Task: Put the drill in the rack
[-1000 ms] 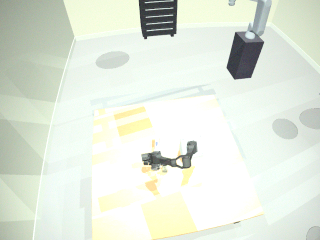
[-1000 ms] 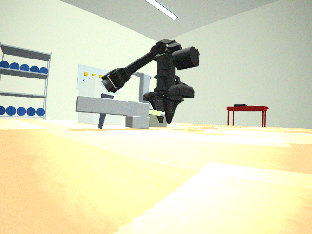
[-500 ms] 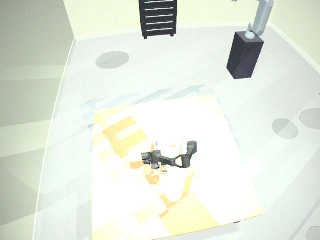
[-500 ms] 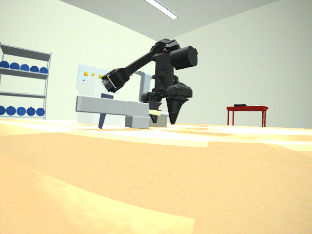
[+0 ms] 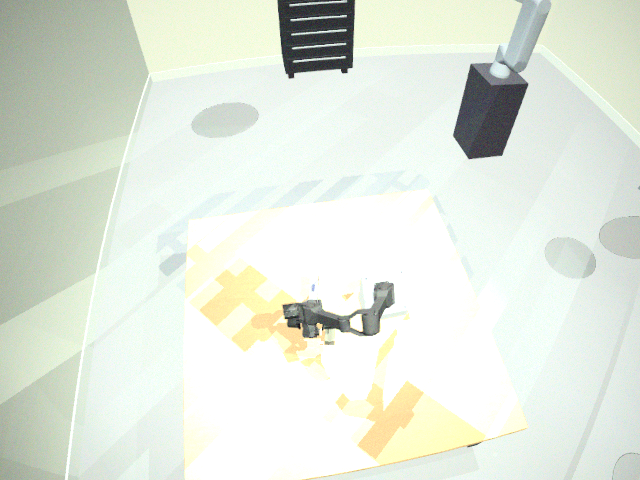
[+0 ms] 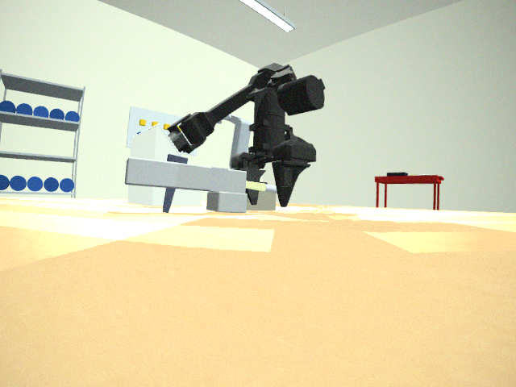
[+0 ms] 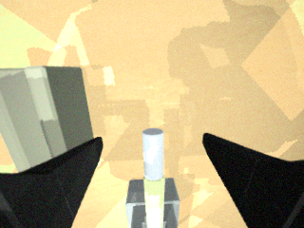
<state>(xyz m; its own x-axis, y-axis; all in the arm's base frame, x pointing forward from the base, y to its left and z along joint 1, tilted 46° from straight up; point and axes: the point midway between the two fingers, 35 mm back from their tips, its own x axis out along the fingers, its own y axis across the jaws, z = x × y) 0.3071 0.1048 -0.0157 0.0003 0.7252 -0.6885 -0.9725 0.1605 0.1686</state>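
Now: gripper tip 1 cm past the drill, 4 cm to the left of it and 4 cm below it. The rest, counted from my gripper tip: pale grey fixture 3 cm behind, 14 cm to the right, 3 cm above; then grey-beige rack 7 cm behind, 4 cm to the left, 1 cm above; then dark blue key 4 cm behind, 16 cm to the right, 4 cm above.
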